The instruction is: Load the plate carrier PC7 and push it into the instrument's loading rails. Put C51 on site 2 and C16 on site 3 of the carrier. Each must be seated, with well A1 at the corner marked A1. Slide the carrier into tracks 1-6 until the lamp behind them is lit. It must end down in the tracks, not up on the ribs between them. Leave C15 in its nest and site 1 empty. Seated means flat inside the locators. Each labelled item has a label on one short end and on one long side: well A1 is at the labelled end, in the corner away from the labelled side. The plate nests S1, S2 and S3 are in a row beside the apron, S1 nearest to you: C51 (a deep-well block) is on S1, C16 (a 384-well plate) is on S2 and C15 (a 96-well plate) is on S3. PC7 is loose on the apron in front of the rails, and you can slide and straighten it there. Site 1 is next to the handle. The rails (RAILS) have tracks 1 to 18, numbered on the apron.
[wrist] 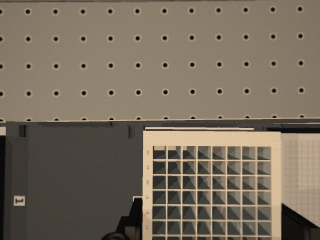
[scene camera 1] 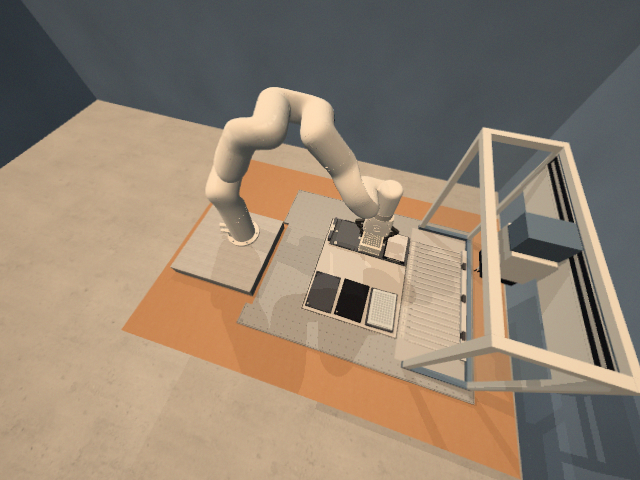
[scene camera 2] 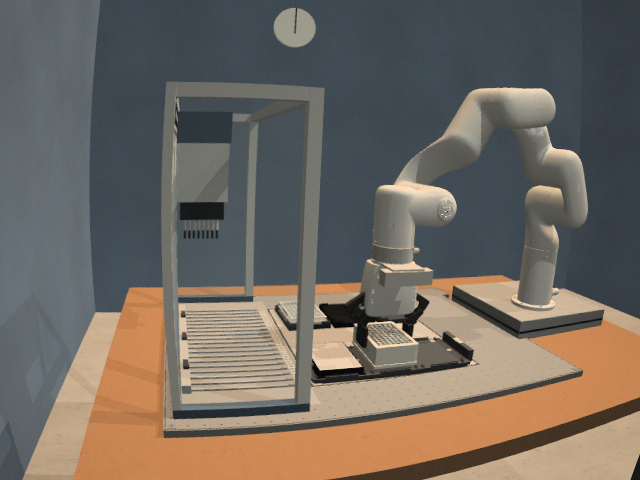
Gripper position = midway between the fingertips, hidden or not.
Observation:
In view: the gripper (scene camera 2: 384,343) and a plate carrier PC7 (scene camera 2: 435,354).
The plate carrier PC7 shows as well in the wrist view (wrist: 66,173) and in scene camera 1 (scene camera 1: 344,233).

